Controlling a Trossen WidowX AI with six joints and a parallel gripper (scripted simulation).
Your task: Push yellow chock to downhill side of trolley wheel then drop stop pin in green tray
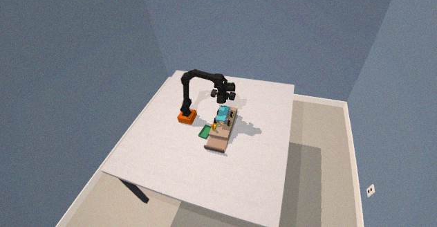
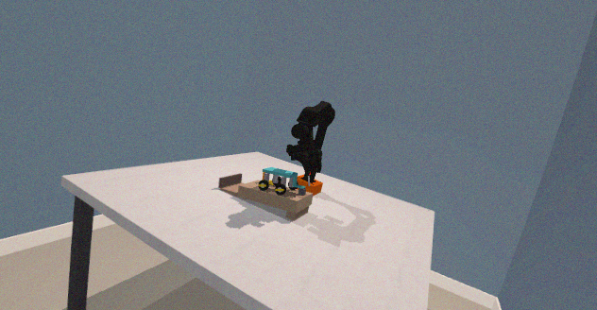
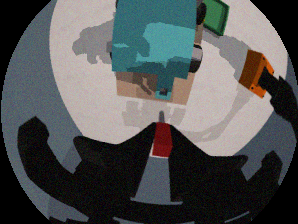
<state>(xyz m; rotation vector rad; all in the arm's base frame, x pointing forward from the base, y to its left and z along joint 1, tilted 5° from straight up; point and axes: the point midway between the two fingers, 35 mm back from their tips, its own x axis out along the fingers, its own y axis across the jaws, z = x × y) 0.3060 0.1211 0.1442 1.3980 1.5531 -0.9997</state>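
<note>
Right now the green tray is 230 mm to the right of my gripper tip, 180 mm below it and 90 mm behind it. The rest, counted from my gripper tip: ramp (130 mm below, 120 mm to the right, 30 mm ahead); red-headed stop pin (right at my gripper tip); teal trolley (110 mm to the right, 60 mm below, 30 mm ahead).
</note>
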